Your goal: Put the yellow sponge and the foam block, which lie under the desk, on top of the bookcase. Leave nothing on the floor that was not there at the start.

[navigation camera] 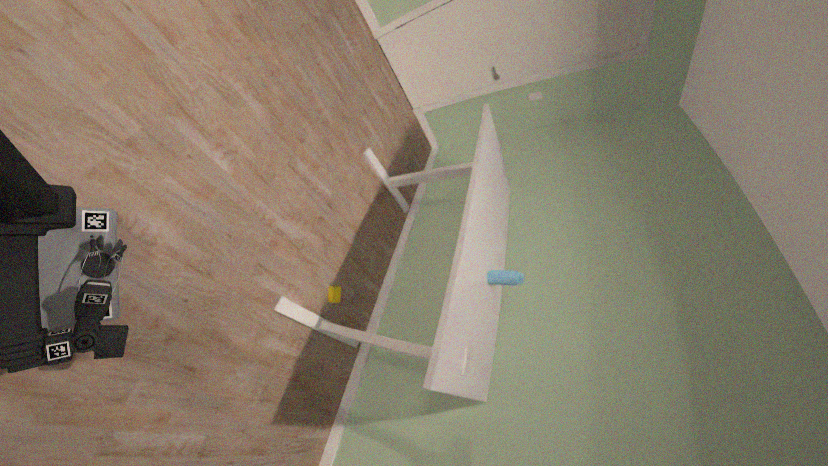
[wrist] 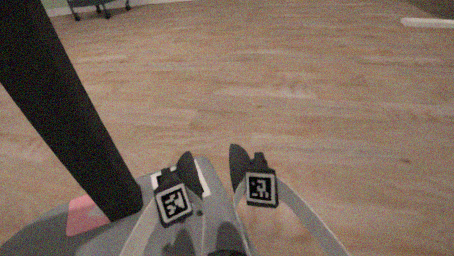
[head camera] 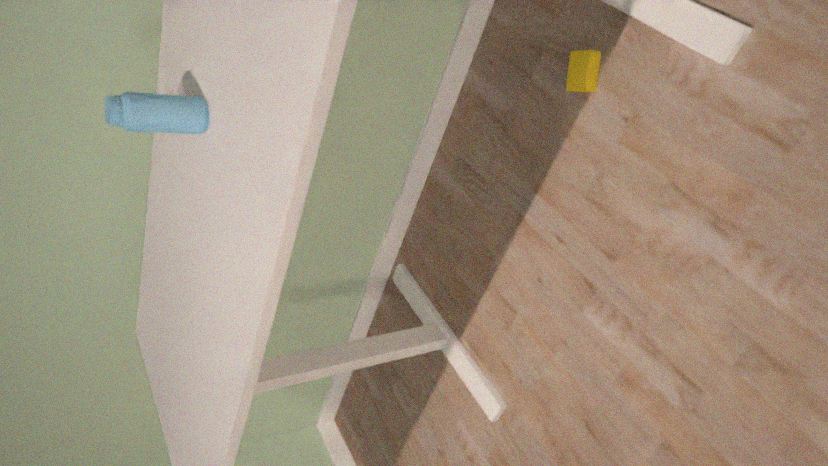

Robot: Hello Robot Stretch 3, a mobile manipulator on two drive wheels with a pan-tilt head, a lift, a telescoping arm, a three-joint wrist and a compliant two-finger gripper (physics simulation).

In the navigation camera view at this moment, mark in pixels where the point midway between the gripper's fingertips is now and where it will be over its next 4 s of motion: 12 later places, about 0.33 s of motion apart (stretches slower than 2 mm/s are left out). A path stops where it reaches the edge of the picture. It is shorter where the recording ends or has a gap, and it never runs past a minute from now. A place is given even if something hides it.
The gripper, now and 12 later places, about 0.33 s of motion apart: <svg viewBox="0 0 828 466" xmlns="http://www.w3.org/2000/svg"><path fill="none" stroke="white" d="M111 238L117 238L137 238L166 237L199 237L228 237L253 236L272 236L283 236L286 236L283 235L277 236L272 237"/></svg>
